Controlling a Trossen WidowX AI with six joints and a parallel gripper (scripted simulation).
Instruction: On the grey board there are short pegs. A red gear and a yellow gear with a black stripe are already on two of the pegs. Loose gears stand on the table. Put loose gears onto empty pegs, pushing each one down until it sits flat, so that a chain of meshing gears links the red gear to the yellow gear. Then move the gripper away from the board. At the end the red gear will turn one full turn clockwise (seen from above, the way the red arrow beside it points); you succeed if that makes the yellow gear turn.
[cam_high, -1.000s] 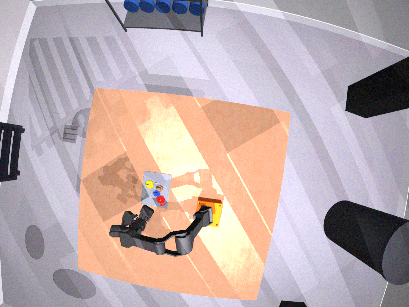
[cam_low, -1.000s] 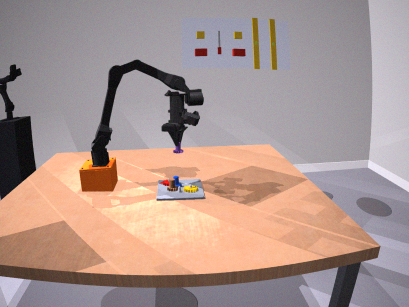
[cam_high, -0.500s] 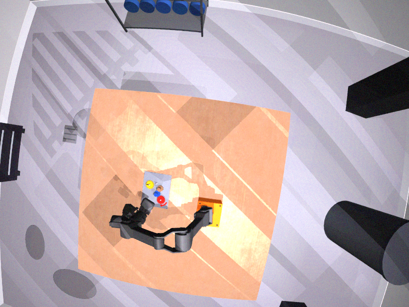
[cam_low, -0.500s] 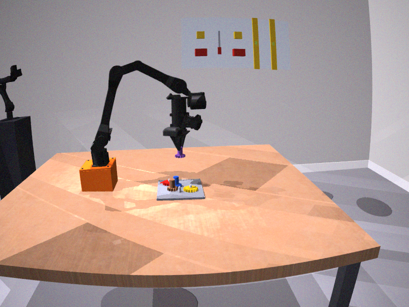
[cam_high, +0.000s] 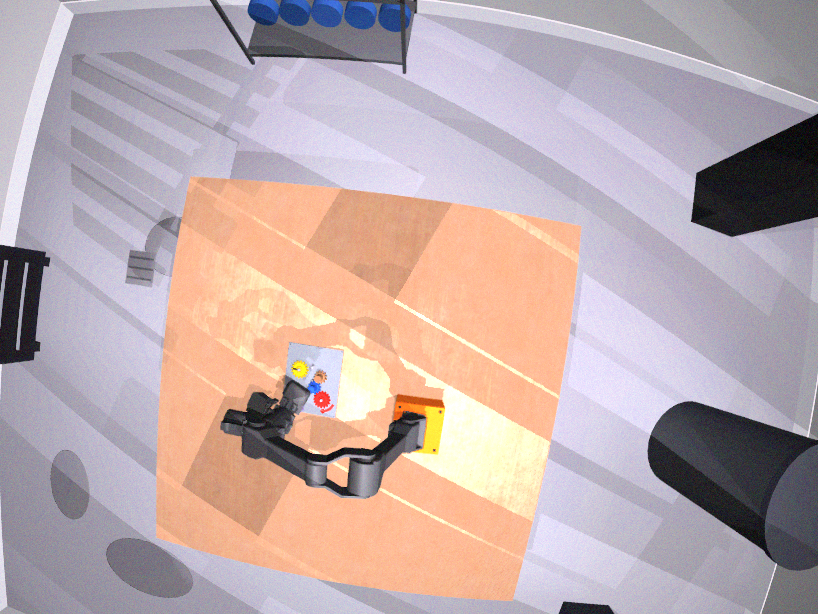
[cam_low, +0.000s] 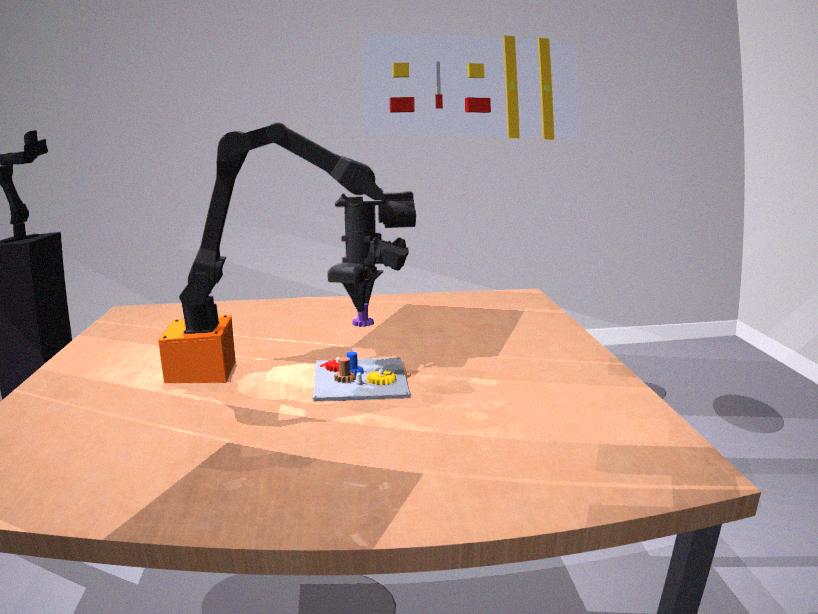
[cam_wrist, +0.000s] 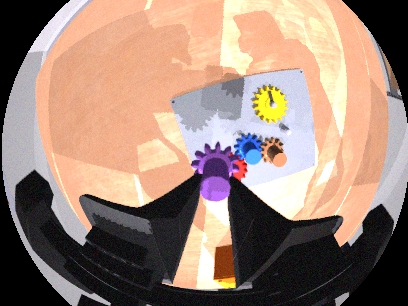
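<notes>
Now: gripper tip 10 cm above the brown gear, 8 cm to the left of it and 3 cm past it. Round my gripper tip: purple gear 1 cm below; blue gear 10 cm below, 4 cm to the right, 2 cm behind; red gear 10 cm below, 5 cm behind, 1 cm to the right.
</notes>
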